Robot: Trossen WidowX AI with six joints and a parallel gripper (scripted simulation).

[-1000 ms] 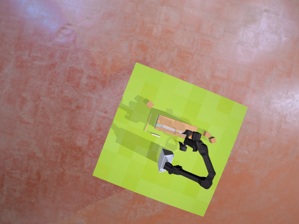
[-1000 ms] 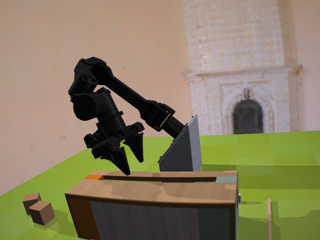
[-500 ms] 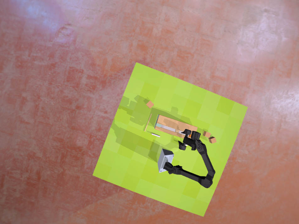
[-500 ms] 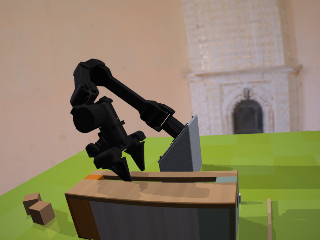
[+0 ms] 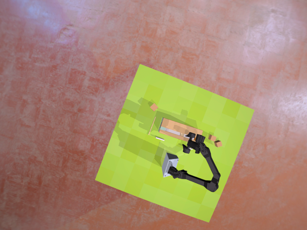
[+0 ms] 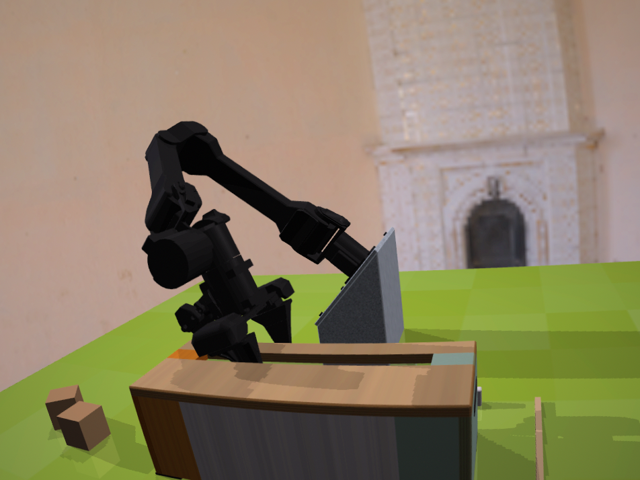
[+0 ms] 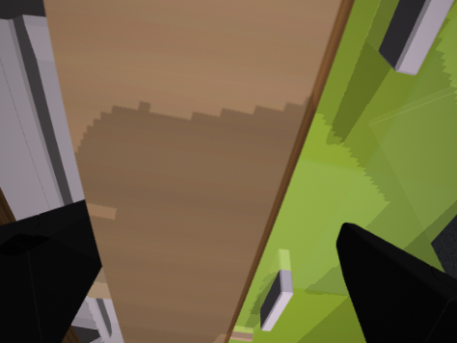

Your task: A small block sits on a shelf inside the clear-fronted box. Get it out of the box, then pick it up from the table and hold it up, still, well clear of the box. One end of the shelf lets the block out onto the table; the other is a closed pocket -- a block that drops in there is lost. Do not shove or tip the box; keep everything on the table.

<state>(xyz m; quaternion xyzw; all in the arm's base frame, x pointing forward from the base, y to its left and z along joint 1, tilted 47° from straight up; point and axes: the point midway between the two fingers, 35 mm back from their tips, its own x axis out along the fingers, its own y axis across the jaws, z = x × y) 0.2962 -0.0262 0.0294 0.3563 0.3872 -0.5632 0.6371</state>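
Right now my gripper tip is 7 cm to the right of the long wooden box, 3 cm short of it and 3 cm above it. Round my gripper tip: thin wooden strip: 33 cm to the left, 9 cm below.
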